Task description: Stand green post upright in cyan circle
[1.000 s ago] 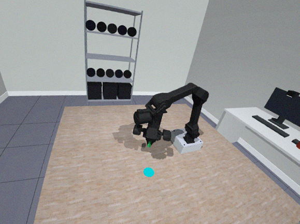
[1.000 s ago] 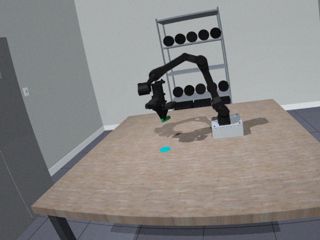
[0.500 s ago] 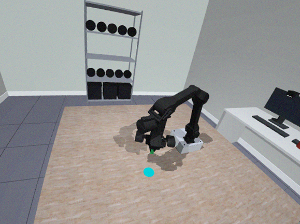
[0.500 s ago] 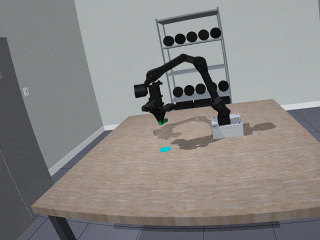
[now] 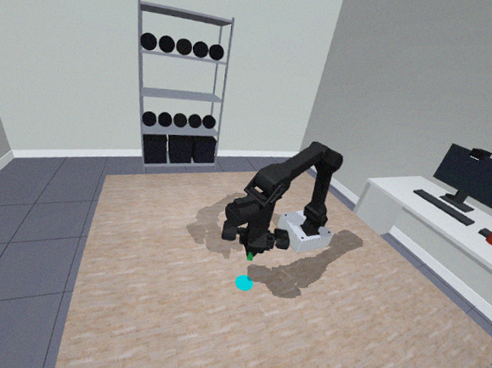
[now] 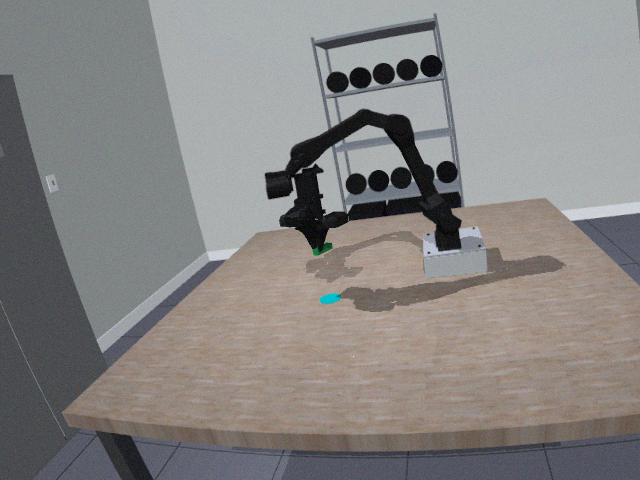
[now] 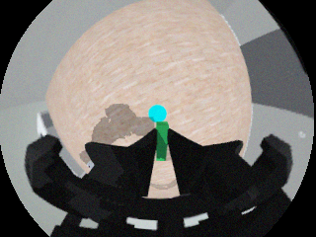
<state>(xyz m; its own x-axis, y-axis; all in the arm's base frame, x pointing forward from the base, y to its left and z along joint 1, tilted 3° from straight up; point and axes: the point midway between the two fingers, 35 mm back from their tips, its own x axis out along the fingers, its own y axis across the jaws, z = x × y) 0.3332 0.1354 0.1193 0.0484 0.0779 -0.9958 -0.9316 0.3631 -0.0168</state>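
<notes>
My gripper tip is 10 mm past the cyan circle and 140 mm above it. Also, from my gripper tip: green post 10 mm behind, 20 mm to the right.
</notes>
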